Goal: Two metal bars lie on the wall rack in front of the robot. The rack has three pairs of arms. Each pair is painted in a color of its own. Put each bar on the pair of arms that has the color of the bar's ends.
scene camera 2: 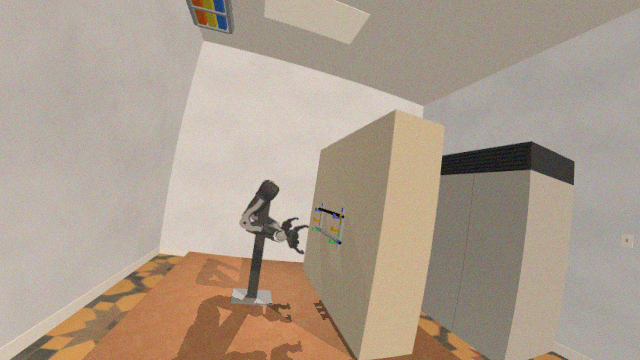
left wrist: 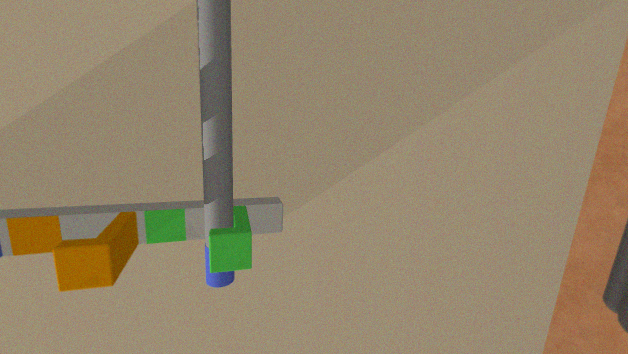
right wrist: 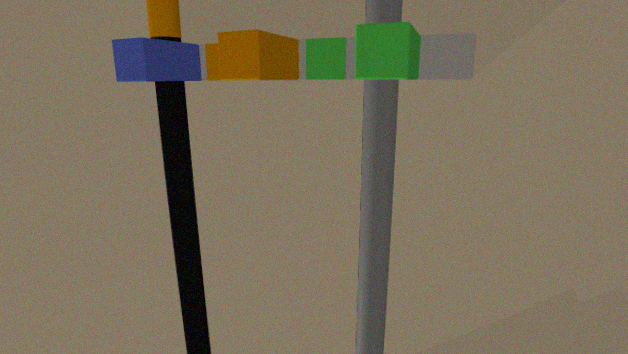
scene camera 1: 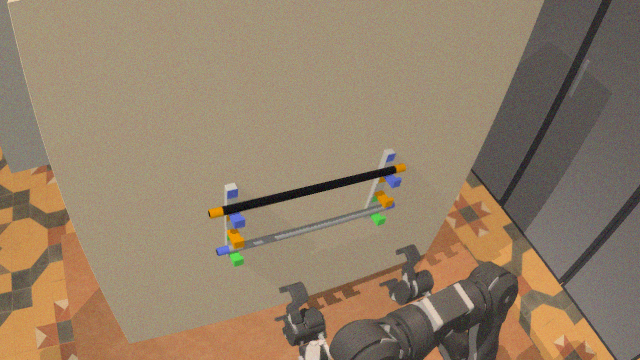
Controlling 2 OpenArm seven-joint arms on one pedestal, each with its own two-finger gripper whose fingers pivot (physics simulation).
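A black bar with orange ends (scene camera 1: 310, 190) (scene camera 2: 330, 212) (right wrist: 177, 200) lies on the top, blue pair of arms (scene camera 1: 237, 220) (right wrist: 131, 60). A grey bar with blue ends (scene camera 1: 320, 226) (left wrist: 218, 180) (right wrist: 379, 150) lies on the bottom, green pair of arms (scene camera 1: 236, 259) (left wrist: 230, 251) (right wrist: 382, 52). The middle, orange pair of arms (scene camera 1: 236, 239) (left wrist: 84, 266) (right wrist: 239, 56) holds no bar. My left gripper (scene camera 1: 280, 303) is open and empty, below the rack and apart from it. My right gripper (scene camera 1: 390, 267) is open and empty, below the rack's right side. Neither wrist view shows fingertips around a bar.
The rack's white uprights (scene camera 1: 231, 190) (scene camera 1: 389, 153) are fixed to a beige wall block (scene camera 1: 150, 125) (scene camera 2: 355, 200). Grey cabinets (scene camera 1: 590, 200) (scene camera 2: 490, 240) stand beyond it. A dark part (left wrist: 619, 295) shows at the left wrist view's right edge.
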